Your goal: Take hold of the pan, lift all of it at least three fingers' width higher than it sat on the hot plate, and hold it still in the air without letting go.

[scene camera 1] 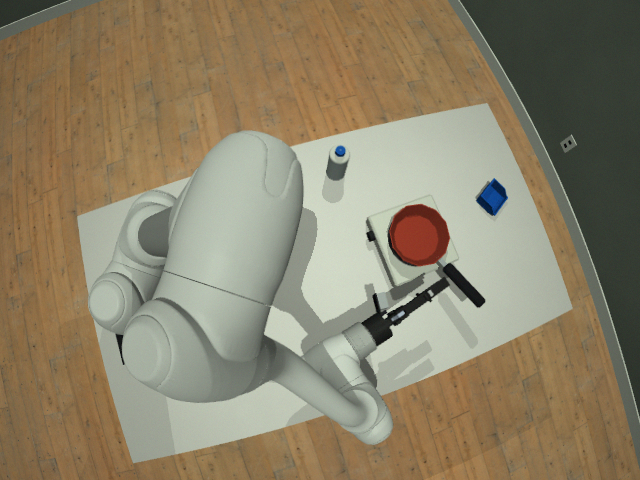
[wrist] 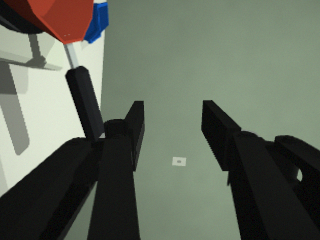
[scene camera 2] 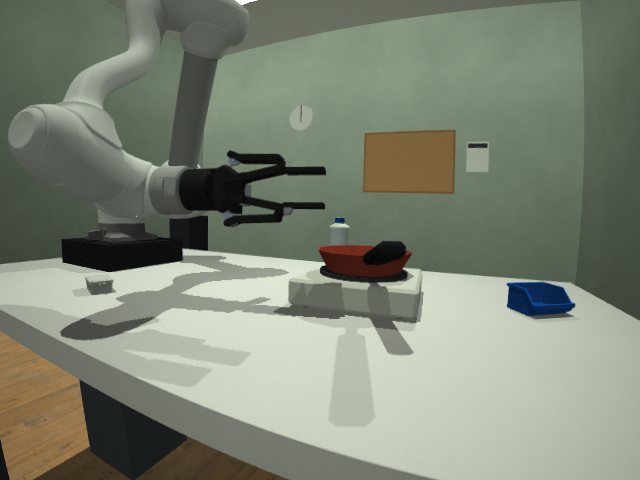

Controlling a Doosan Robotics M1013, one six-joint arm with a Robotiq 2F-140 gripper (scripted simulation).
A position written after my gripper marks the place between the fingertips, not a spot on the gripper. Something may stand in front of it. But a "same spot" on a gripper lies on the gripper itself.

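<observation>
My gripper: wrist view (173, 115), scene camera 1, scene camera 2. On the gripper, (scene camera 1: 439, 286) and (scene camera 2: 308, 173): same spot.
</observation>
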